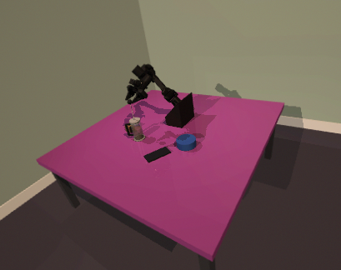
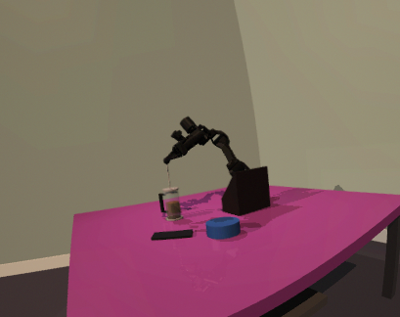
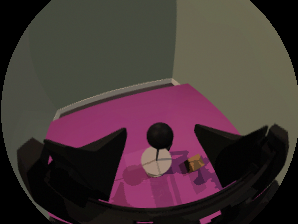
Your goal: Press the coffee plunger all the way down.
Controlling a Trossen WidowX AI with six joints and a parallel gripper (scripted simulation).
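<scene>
My gripper tip is 14 cm above the glass coffee press and 1 cm to the left of it. The rest, counted from my gripper tip: blue round puck (35 cm to the left, 25 cm below, 7 cm behind).
</scene>
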